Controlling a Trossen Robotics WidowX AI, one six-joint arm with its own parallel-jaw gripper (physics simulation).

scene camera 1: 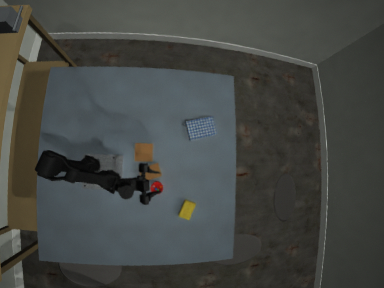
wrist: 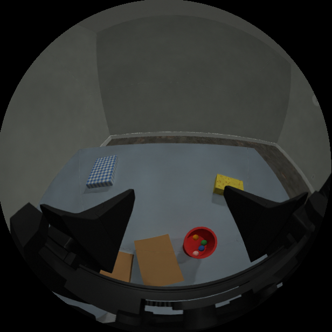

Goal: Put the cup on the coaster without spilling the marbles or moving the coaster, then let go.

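Where they show: gripper, fingertip midpoint: (scene camera 1: 160, 182); arm's base at its link origin: (scene camera 1: 93, 165).
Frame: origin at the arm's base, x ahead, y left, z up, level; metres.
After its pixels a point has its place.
Note:
A red cup (scene camera 1: 157, 187) @(x 0.327, y -0.160, z -0.138 m) (wrist: 200, 242) stands upright on the table with several coloured marbles (wrist: 201, 245) inside. My gripper (scene camera 1: 159, 182) @(x 0.355, y -0.102, z 0.068 m) (wrist: 181, 192) is open and empty, above the table. In the scene view its lower finger lies close to the cup; in the wrist view the cup shows between the fingers, nearer the right one. A flat orange-brown square (scene camera 1: 154, 171) (wrist: 159, 260) lies beside the cup, apart from it, partly hidden by a finger in the scene view. A second such square (scene camera 1: 144, 152) @(x 0.264, y 0.058, z -0.133 m) (wrist: 124, 266) lies farther off. I cannot tell which is the coaster.
A yellow sponge (scene camera 1: 187, 210) @(x 0.496, y -0.315, z -0.116 m) (wrist: 228, 183) lies beyond the cup, on its right side in the wrist view. A blue-and-white checked block (scene camera 1: 201, 128) @(x 0.624, y 0.184, z -0.121 m) (wrist: 103, 172) lies at the far left there. A pale plate (scene camera 1: 112, 162) @(x 0.104, y 0.010, z -0.002 m) lies under the arm on the blue-grey table (scene camera 1: 100, 235) @(x -0.062, y -0.443, z -0.146 m).

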